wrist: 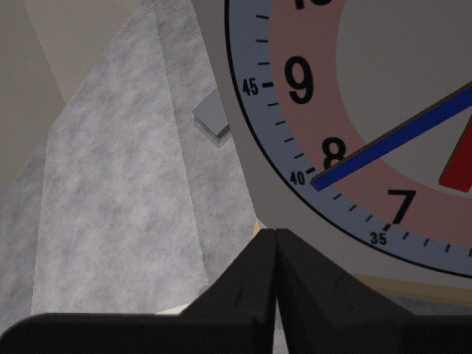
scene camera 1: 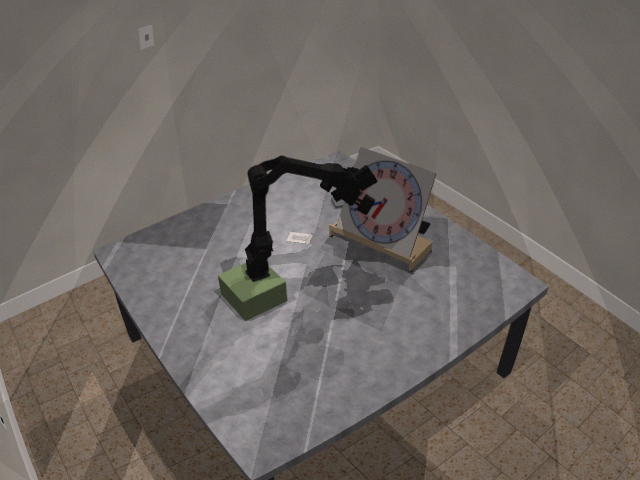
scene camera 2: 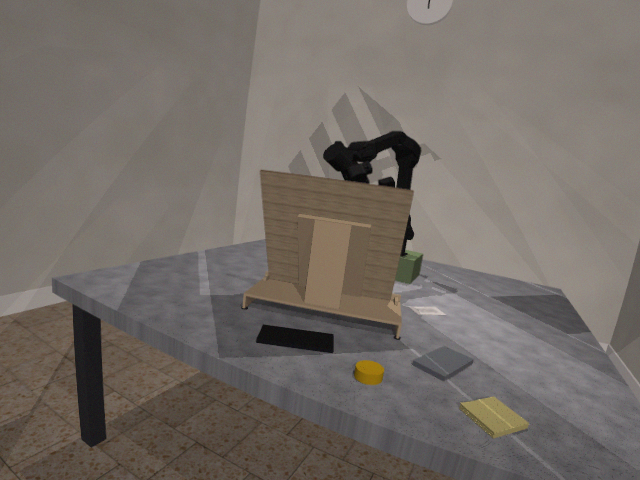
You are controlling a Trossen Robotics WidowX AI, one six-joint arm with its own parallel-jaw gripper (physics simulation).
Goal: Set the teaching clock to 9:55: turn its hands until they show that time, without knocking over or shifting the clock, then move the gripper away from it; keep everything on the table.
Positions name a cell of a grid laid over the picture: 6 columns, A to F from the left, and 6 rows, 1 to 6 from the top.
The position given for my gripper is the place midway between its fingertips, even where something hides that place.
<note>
On the table rest a black slab (scene camera 2: C5) and a grey tile (scene camera 2: E5). Also in view: my gripper (wrist: D5) and a teaching clock (scene camera 2: C3).
The teaching clock is seen too in the wrist view (wrist: D2). The wrist view misses the black slab: it is out of frame.
</note>
